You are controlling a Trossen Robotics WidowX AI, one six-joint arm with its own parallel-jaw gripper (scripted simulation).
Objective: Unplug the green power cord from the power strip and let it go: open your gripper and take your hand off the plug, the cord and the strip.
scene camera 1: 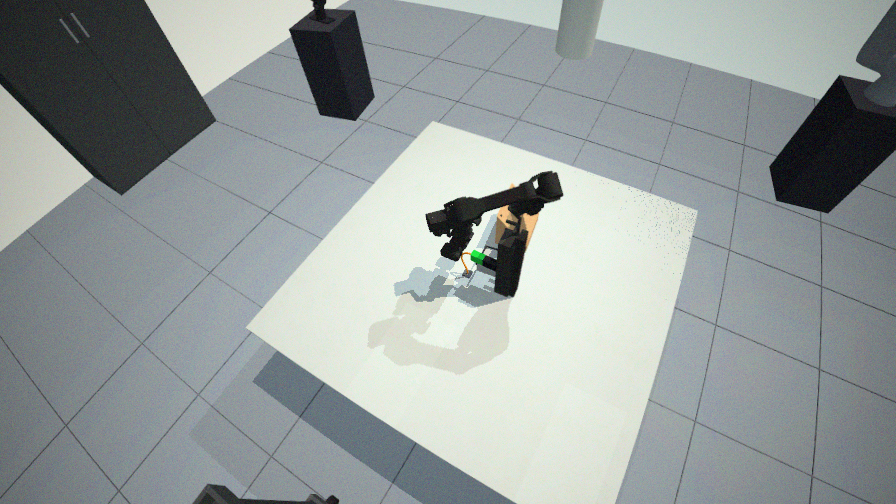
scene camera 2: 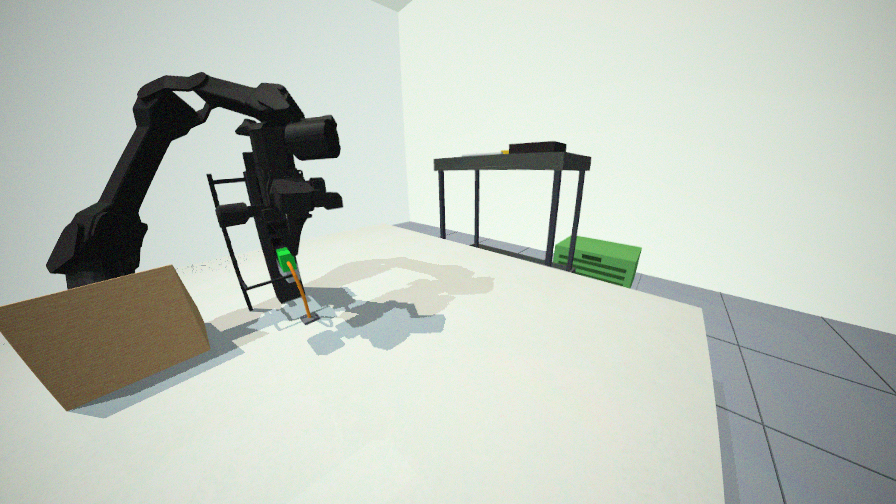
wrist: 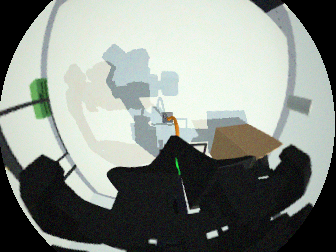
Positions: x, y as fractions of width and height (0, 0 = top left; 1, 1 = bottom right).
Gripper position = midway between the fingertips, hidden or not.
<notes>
My gripper (scene camera 2: 0.33, 0.51) is shut and holds nothing.
My gripper also shows in the wrist view (wrist: 0.52, 0.55).
</notes>
